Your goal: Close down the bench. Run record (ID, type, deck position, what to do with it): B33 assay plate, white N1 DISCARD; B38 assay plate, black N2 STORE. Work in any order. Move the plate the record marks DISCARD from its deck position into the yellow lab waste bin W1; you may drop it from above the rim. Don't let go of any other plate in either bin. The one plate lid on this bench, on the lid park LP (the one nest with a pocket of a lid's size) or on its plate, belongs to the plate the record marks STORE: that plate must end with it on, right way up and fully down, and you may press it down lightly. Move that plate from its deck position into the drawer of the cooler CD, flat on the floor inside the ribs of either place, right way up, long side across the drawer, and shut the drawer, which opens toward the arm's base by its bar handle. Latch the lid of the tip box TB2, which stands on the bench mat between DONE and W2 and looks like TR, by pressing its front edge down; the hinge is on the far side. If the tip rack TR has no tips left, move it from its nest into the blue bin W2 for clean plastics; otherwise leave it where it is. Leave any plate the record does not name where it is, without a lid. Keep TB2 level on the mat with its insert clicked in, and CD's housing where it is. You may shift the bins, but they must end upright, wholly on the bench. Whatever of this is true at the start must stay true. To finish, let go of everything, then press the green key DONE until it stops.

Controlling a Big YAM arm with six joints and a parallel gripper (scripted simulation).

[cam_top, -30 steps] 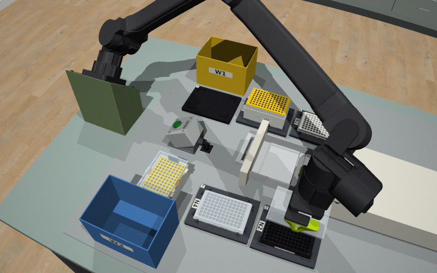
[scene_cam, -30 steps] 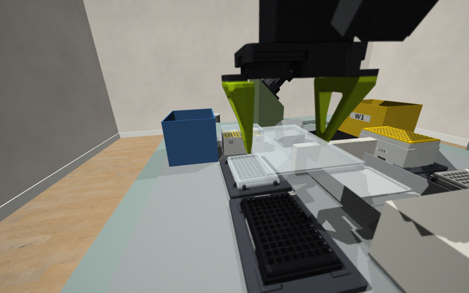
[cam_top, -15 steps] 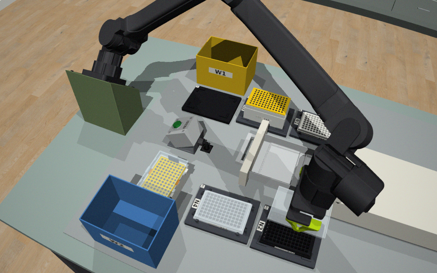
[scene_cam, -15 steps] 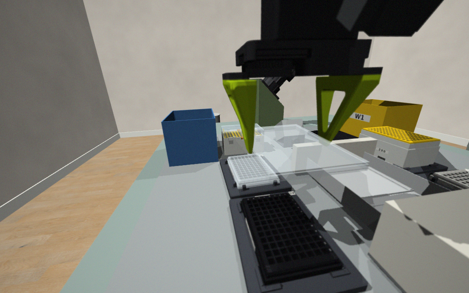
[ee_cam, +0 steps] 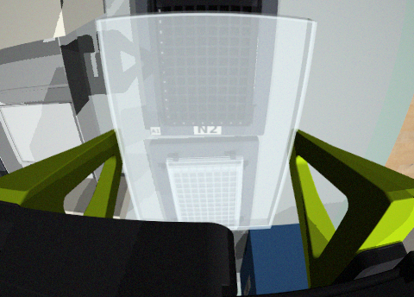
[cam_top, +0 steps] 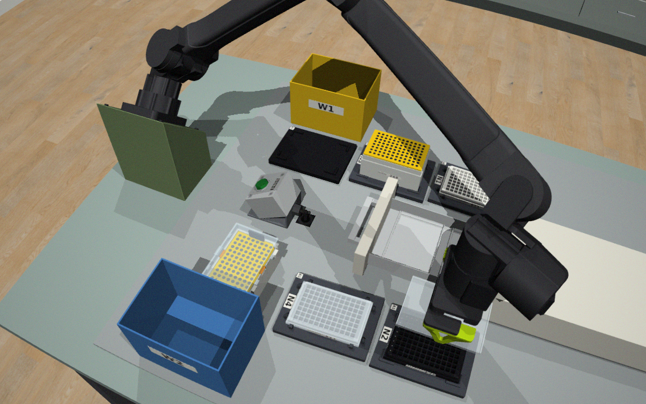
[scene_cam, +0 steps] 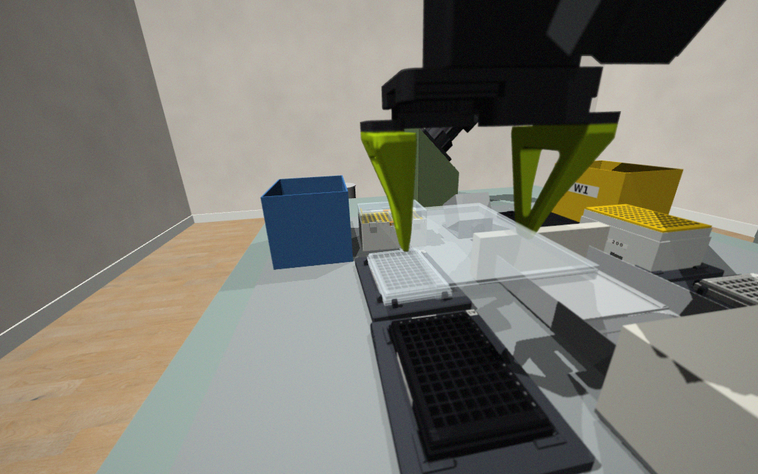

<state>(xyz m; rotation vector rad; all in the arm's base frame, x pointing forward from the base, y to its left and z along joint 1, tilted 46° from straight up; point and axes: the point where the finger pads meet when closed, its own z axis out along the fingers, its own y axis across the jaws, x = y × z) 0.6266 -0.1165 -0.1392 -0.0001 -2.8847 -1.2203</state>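
Right now my hand is 120 mm above the black plate. Also, from my hand: nest N2 (140 mm below); plate lid (right at my hand); clear plate (180 mm behind, 120 mm below).
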